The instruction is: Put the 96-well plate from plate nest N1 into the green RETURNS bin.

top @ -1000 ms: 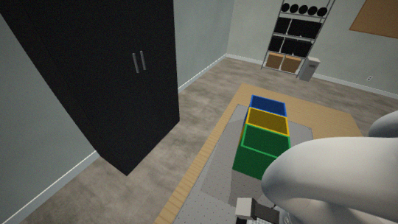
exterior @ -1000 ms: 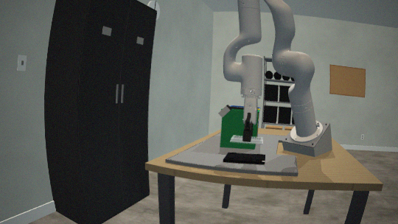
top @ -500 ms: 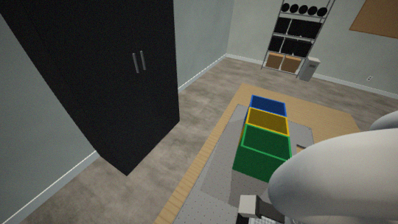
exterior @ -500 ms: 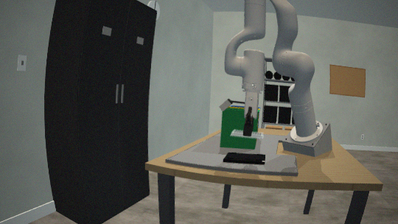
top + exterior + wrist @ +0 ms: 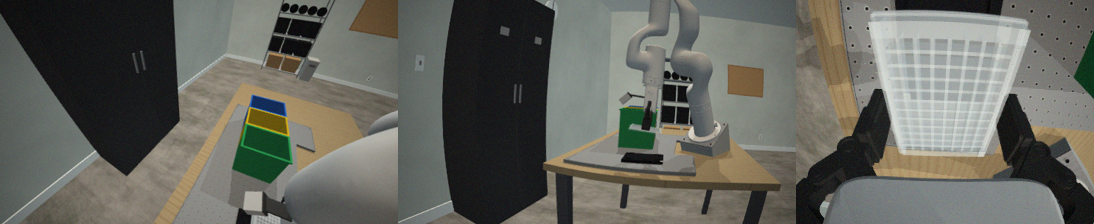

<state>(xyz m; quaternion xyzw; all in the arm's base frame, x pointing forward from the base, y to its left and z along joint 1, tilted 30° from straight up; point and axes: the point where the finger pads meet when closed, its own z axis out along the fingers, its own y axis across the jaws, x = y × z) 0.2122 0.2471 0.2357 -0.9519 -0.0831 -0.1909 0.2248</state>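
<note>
My hand is 12 cm short of the green bin, 24 cm to the left of it and 5 cm above it. Also, from my hand: black plate nest 13 cm below; then yellow bin 15 cm ahead, 37 cm to the right, 5 cm below; then white 96-well plate 1 cm below.
</note>
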